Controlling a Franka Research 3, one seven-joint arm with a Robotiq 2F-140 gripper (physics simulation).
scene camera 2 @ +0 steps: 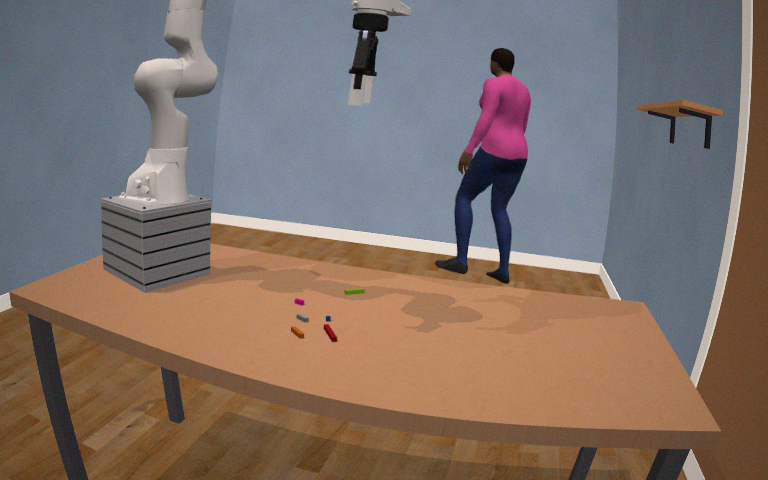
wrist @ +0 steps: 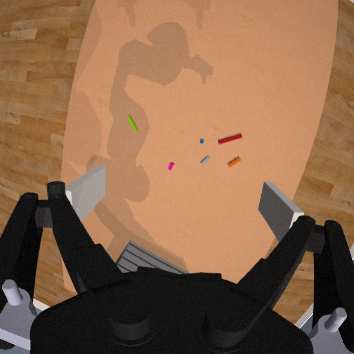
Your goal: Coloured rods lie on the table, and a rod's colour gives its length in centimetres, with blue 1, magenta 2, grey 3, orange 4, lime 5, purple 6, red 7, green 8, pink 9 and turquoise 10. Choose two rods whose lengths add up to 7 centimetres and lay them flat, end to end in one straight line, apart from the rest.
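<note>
A lime rod (scene camera 2: 354,291) (wrist: 132,123) lies apart from the others, toward the table's far side in the scene view. A magenta rod (scene camera 2: 299,301) (wrist: 171,166), a grey rod (scene camera 2: 302,318) (wrist: 205,160) and a small blue rod (scene camera 2: 328,318) (wrist: 202,141) lie separately. An orange rod (scene camera 2: 297,332) (wrist: 234,161) and a longer red rod (scene camera 2: 330,332) (wrist: 230,138) lie nearer the front edge in the scene view. None of the rods touch. My gripper (scene camera 2: 360,96) (wrist: 183,188) is open and empty, high above the table, fingers pointing down.
The wooden table (scene camera 2: 509,373) (wrist: 260,60) bears the rods and the grey ribbed base block (scene camera 2: 156,246) (wrist: 150,260) of the arm. A person in a pink top (scene camera 2: 505,118) stands behind the table. A wall shelf (scene camera 2: 681,107) is at the right. Shadows cross the tabletop.
</note>
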